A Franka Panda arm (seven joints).
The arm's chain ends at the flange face. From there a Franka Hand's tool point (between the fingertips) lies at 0.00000 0.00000 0.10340 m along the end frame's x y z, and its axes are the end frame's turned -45 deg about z.
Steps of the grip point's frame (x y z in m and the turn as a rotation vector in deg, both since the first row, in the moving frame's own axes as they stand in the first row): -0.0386 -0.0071 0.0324 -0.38 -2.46 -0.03; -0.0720 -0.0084 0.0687 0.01 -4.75 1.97; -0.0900 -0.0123 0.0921 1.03 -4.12 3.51; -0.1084 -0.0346 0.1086 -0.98 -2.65 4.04; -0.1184 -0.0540 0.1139 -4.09 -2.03 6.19
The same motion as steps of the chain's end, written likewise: -0.0297 0.0187 0.0325 -2.01 -1.47 -0.03; -0.0507 0.0390 0.0691 -3.35 -3.37 1.97; -0.0657 0.0512 0.0924 -2.18 -3.64 3.51; -0.0988 0.0476 0.1087 -2.57 -1.18 4.04; -0.1241 0.0376 0.1142 -4.33 1.46 6.19
